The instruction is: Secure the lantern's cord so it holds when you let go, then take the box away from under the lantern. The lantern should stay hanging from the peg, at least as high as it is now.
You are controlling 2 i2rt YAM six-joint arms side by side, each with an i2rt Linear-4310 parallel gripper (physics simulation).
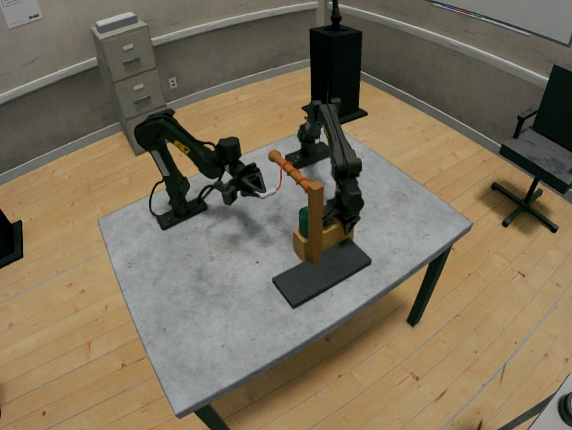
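Pixels of known places: left gripper, between the fingertips: (341,228); right gripper, between the fingertips: (265,195); left arm's base, origin of its link: (308,153); right arm's base, origin of its link: (182,213).
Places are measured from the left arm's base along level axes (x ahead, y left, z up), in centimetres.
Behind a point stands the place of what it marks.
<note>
The orange cord (280,178) {x 34.2, y -32.7, z 23.6 cm} is looped round the wooden peg (295,173) {x 39.4, y -30.7, z 27.9 cm} and runs down to a white handle (268,193) {x 36.1, y -38.0, z 21.8 cm}. My right gripper (261,191) {x 35.6, y -38.9, z 21.3 cm} is shut on this handle and holds it in the air left of the peg. The green lantern (303,223) {x 44.5, y -31.7, z 12.9 cm} is upright at the wooden box's left part, partly behind the post (315,220) {x 50.2, y -31.4, z 18.7 cm}; its underside and its cord are hidden. The wooden box (331,238) {x 46.6, y -22.5, z 2.5 cm} lies behind the post. My left gripper (345,223) {x 43.6, y -15.9, z 0.7 cm} is low at the box's right part and looks shut on it; its fingertips are partly hidden.
The post stands at a dark base plate (320,280) {x 56.3, y -33.6, z -0.8 cm} in front of the box. The left arm reaches down close to the right of the peg and post. The grey table's (200,325) {x 49.4, y -71.6, z -3.2 cm} front edge lies beyond the base plate. A filing cabinet and a chair stand off the table.
</note>
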